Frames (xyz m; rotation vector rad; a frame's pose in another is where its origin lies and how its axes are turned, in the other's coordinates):
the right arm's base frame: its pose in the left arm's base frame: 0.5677 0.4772 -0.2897 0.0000 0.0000 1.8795
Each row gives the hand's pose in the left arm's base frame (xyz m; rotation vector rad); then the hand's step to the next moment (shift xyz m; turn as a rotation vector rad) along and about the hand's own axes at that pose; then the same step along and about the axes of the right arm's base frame.
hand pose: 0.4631 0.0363 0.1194 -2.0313 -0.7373 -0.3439
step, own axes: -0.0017 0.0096 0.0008 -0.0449 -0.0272 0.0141
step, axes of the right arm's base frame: -0.0050 -0.0032 -0.0078 0.0220 0.0482 -0.0120
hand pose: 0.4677 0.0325 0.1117 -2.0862 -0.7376 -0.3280
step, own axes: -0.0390 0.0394 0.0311 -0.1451 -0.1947 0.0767
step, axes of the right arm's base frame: -0.0044 0.0096 -0.0627 0.1604 0.1974 0.0131
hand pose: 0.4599 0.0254 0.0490 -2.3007 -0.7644 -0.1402
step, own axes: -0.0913 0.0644 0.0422 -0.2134 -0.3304 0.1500
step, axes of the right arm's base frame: -0.0386 0.0578 -0.0971 0.2922 0.3026 0.0172
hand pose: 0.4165 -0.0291 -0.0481 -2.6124 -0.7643 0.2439
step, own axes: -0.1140 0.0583 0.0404 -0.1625 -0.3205 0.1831
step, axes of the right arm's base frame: -0.0656 0.1032 -0.0554 0.3104 0.2567 -0.0196
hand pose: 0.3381 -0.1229 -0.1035 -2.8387 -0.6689 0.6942
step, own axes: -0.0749 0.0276 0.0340 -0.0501 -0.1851 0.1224
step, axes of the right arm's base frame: -0.0351 0.0791 -0.0063 0.1905 0.1164 -0.0437
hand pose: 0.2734 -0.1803 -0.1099 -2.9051 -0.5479 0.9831
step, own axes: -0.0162 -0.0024 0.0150 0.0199 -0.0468 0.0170
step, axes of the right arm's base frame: 0.0023 0.0220 -0.0022 0.0499 -0.0051 -0.0189
